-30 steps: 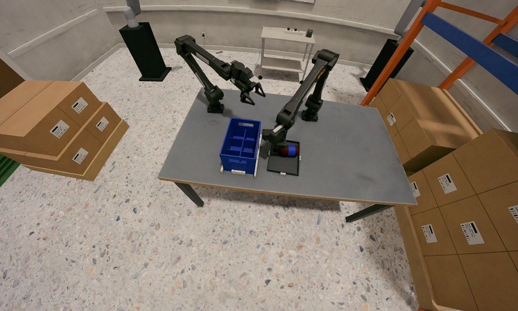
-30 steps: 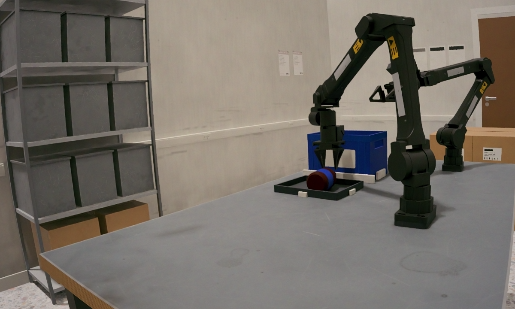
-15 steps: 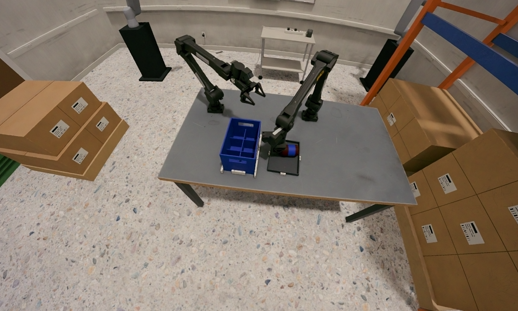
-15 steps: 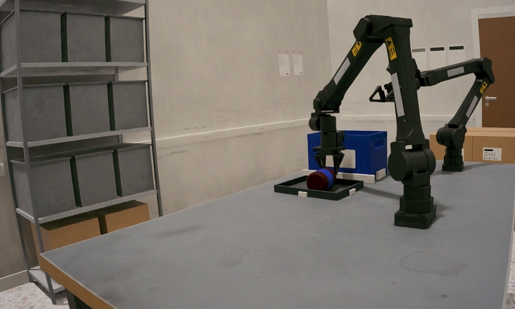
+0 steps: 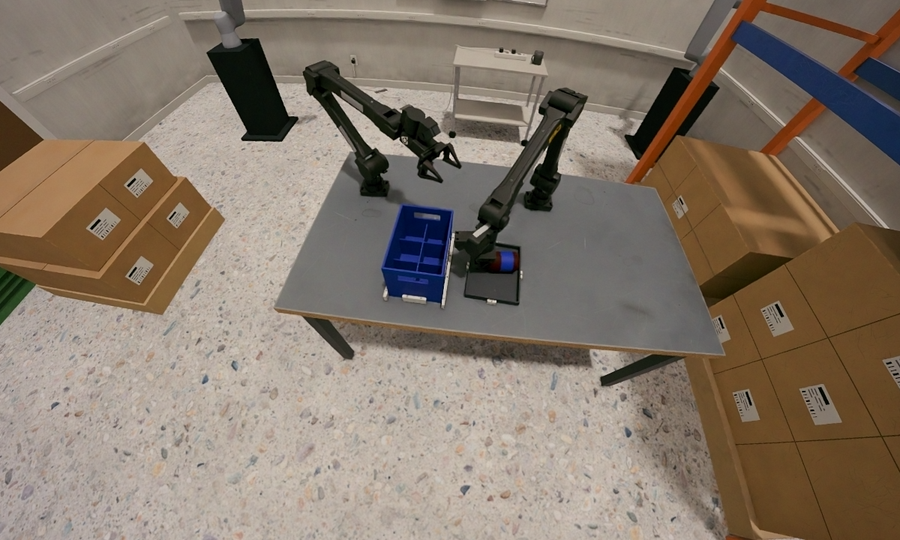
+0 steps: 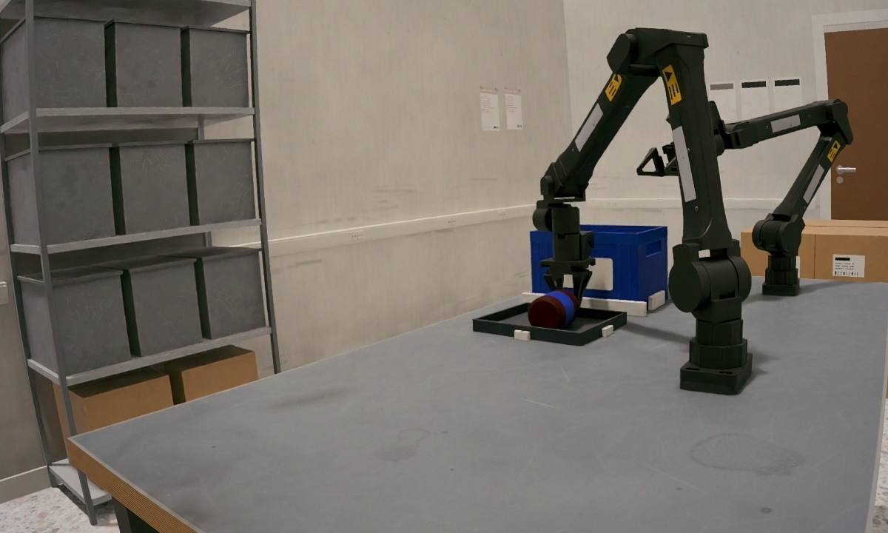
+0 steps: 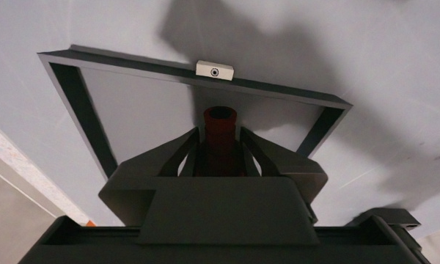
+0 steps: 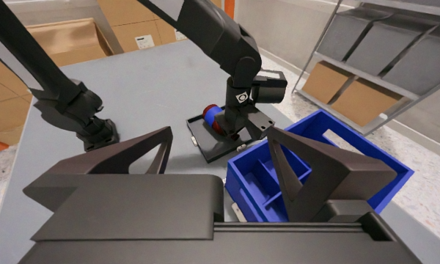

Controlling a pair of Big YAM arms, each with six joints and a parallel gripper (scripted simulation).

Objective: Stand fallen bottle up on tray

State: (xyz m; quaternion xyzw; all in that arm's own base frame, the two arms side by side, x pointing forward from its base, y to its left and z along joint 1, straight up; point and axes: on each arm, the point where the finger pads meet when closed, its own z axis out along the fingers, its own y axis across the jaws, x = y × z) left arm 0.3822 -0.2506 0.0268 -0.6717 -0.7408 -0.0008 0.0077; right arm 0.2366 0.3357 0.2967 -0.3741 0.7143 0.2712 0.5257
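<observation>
Right now the bottle is 5 cm to the left of my left hand. From my left hand the other things lie so: blue crate (2 cm ahead, 22 cm to the right, 4 cm above); then black tray (2 cm ahead, 5 cm to the left, 3 cm below).
</observation>
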